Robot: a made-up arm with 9 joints. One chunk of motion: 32 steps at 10 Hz.
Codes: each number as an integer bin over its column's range. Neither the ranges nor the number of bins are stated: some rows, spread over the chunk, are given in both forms.
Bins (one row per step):
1: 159 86 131 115 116 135
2: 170 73 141 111 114 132
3: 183 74 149 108 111 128
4: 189 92 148 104 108 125
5: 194 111 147 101 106 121
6: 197 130 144 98 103 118
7: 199 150 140 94 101 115
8: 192 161 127 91 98 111
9: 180 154 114 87 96 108
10: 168 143 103 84 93 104
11: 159 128 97 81 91 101
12: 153 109 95 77 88 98
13: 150 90 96 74 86 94
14: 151 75 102 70 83 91
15: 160 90 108 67 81 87
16: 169 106 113 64 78 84
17: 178 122 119 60 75 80
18: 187 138 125 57 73 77
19: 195 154 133 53 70 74
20: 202 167 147 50 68 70
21: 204 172 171 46 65 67
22: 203 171 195 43 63 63
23: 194 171 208 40 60 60
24: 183 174 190 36 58 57
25: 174 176 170 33 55 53
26: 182 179 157 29 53 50
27: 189 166 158 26 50 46
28: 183 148 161 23 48 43
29: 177 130 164 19 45 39
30: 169 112 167 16 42 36
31: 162 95 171 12 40 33
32: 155 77 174 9 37 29
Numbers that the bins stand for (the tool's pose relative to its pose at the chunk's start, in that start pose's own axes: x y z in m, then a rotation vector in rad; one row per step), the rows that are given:
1: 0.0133 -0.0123 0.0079 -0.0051 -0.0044 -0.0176
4: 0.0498 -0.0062 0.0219 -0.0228 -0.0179 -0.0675
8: 0.0534 0.0642 0.0046 -0.0437 -0.0347 -0.1372
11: 0.0133 0.0305 -0.0201 -0.0598 -0.0465 -0.1870
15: 0.0145 -0.0082 -0.0111 -0.0823 -0.0634 -0.2567
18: 0.0473 0.0407 0.0029 -0.0984 -0.0769 -0.3065
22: 0.0668 0.0744 0.0606 -0.1209 -0.0938 -0.3762
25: 0.0315 0.0795 0.0400 -0.1369 -0.1073 -0.4260
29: 0.0352 0.0325 0.0351 -0.1595 -0.1241 -0.4958
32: 0.0084 -0.0215 0.0433 -0.1755 -0.1376 -0.5456
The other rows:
2: 0.0267 -0.0256 0.0161 -0.0115 -0.0078 -0.0326
3: 0.0425 -0.0245 0.0227 -0.0164 -0.0128 -0.0525
5: 0.0558 0.0132 0.0211 -0.0276 -0.0213 -0.0874
6: 0.0595 0.0325 0.0186 -0.0324 -0.0263 -0.1023
7: 0.0619 0.0529 0.0153 -0.0389 -0.0297 -0.1173
9: 0.0388 0.0570 -0.0061 -0.0501 -0.0381 -0.1521
10: 0.0242 0.0458 -0.0152 -0.0549 -0.0432 -0.1720
12: 0.0060 0.0111 -0.0218 -0.0662 -0.0516 -0.2019
13: 0.0024 -0.0082 -0.0209 -0.0710 -0.0550 -0.2218
14: 0.0036 -0.0235 -0.0160 -0.0775 -0.0600 -0.2368
16: 0.0255 0.0081 -0.0069 -0.0871 -0.0685 -0.2716
17: 0.0364 0.0244 -0.0020 -0.0935 -0.0735 -0.2916
19: 0.0571 0.0570 0.0095 -0.1048 -0.0820 -0.3215
20: 0.0656 0.0703 0.0211 -0.1096 -0.0853 -0.3414
21: 0.0680 0.0754 0.0408 -0.1160 -0.0904 -0.3563
23: 0.0558 0.0744 0.0713 -0.1257 -0.0988 -0.3912
24: 0.0425 0.0774 0.0565 -0.1321 -0.1022 -0.4061
26: 0.0413 0.0825 0.0293 -0.1434 -0.1106 -0.4410
27: 0.0498 0.0693 0.0301 -0.1482 -0.1157 -0.4609
28: 0.0425 0.0509 0.0326 -0.1530 -0.1191 -0.4758
30: 0.0255 0.0142 0.0375 -0.1643 -0.1292 -0.5107
31: 0.0169 -0.0031 0.0408 -0.1707 -0.1325 -0.5256

